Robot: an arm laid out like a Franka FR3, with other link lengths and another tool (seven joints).
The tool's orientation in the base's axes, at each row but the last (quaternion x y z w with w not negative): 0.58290, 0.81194, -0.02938, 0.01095; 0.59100, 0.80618, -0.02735, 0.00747; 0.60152, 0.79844, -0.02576, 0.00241; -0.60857, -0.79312, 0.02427, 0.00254; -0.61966, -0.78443, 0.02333, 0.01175; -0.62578, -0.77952, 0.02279, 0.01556; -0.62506, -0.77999, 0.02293, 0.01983; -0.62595, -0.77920, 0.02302, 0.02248
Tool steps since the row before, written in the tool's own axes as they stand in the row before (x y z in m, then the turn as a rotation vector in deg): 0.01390, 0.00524, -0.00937, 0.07, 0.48, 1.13; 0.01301, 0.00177, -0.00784, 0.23, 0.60, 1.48; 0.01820, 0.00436, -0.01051, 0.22, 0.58, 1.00; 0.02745, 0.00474, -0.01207, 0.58, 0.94, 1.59; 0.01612, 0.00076, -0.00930, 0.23, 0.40, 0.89; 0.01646, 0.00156, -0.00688, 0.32, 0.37, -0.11; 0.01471, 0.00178, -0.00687, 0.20, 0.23, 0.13; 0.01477, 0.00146, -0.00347, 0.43, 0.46, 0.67
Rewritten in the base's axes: 0.00067, 0.01539, 0.00845, 0.41, 0.15, -1.15; -0.00207, 0.01334, 0.00719, 0.47, 0.32, -1.51; -0.00056, 0.01914, 0.00970, 0.47, 0.33, -1.03; -0.00214, 0.02815, 0.01116, 0.70, 0.75, -1.64; -0.00256, 0.01606, 0.00908, 0.29, 0.30, -0.91; -0.00168, 0.01652, 0.00671, 0.30, 0.39, 0.09; -0.00106, 0.01482, 0.00678, 0.17, 0.24, -0.14; -0.00154, 0.01476, 0.00346, 0.31, 0.51, -0.70
